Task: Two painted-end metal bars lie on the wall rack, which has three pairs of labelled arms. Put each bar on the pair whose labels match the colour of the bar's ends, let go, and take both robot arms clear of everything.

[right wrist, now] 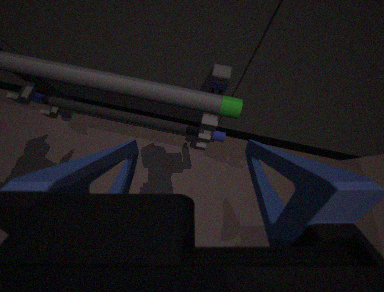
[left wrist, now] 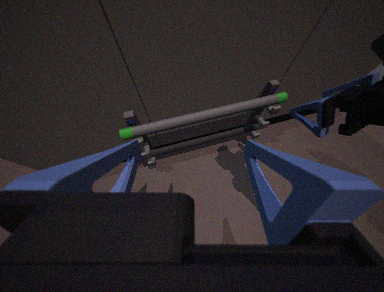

Scene:
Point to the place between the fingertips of the right gripper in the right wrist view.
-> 191, 145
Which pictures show the left gripper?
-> The left wrist view only.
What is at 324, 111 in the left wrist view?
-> The right gripper.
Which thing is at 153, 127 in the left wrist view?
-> A green-ended bar.

